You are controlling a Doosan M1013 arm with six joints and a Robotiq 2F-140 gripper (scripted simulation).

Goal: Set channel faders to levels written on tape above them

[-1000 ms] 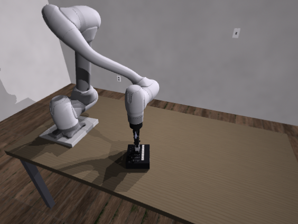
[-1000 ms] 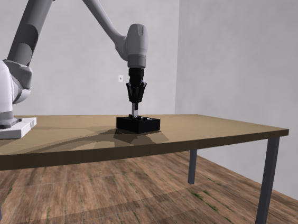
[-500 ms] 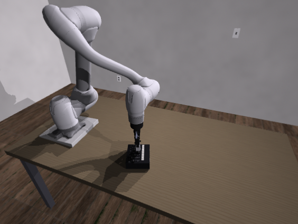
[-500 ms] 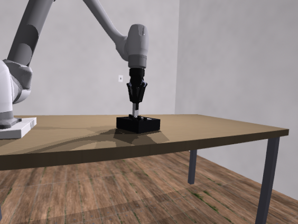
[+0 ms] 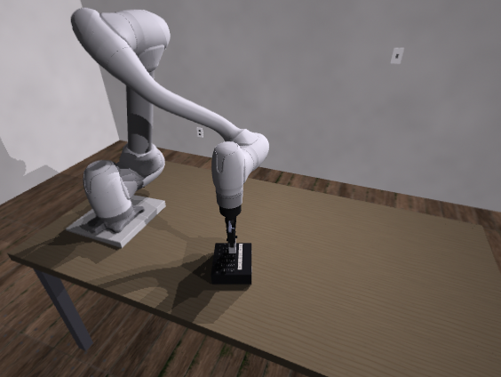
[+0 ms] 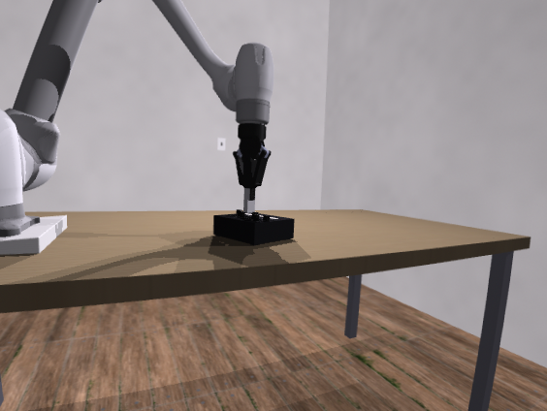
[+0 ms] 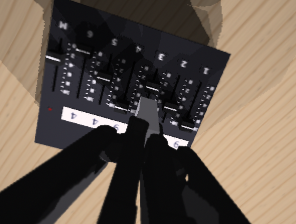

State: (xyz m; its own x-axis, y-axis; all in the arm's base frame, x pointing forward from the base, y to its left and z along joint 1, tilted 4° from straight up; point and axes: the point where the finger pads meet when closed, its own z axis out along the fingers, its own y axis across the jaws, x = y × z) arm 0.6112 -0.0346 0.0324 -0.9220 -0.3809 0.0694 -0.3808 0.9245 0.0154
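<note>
Now: hand 1 cm short of the channel 4 fader cap, 2 cm to the left of it and 3 cm above it. Also, from my hand: channel 5 fader cap: 5 cm to the right, 3 cm below; channel 1 fader cap: 1 cm behind, 4 cm to the left, 3 cm below; channel 3 fader cap: 2 cm behind, 1 cm to the right, 3 cm below.
</note>
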